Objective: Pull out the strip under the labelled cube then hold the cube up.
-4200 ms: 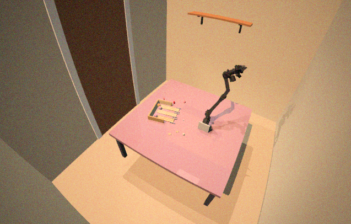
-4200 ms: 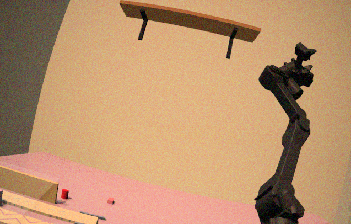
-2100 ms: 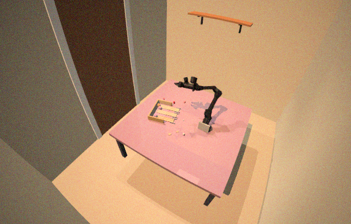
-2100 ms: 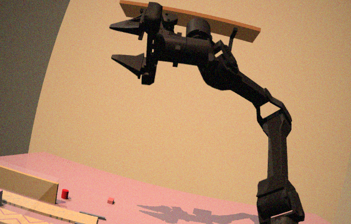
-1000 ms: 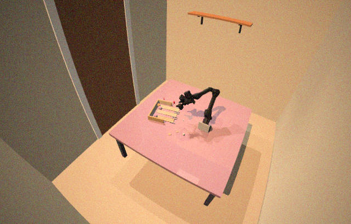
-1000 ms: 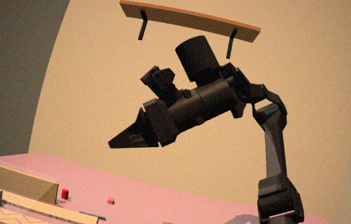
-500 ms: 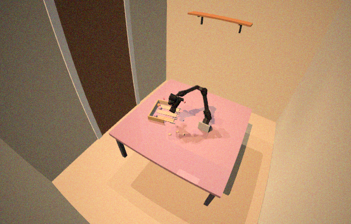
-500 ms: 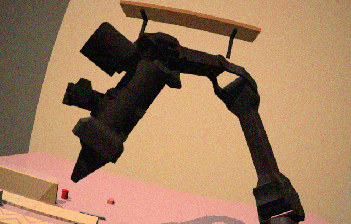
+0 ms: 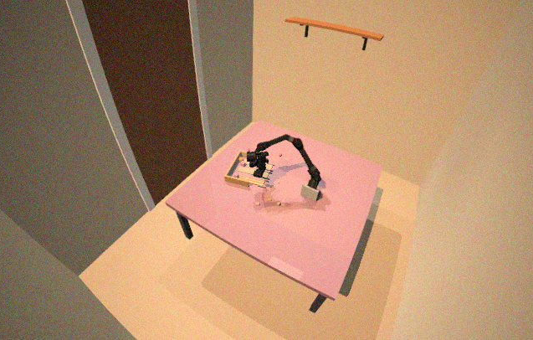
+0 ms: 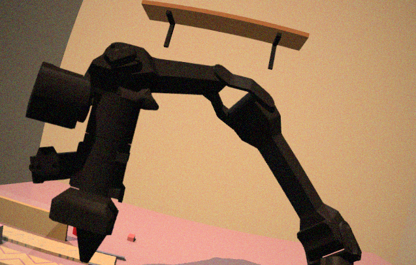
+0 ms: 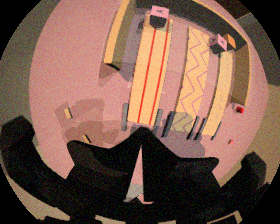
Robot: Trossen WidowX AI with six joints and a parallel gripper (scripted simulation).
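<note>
The blue-striped strip is 11 cm ahead of my gripper tip, 6 cm to the right of it and 7 cm below it.
</note>
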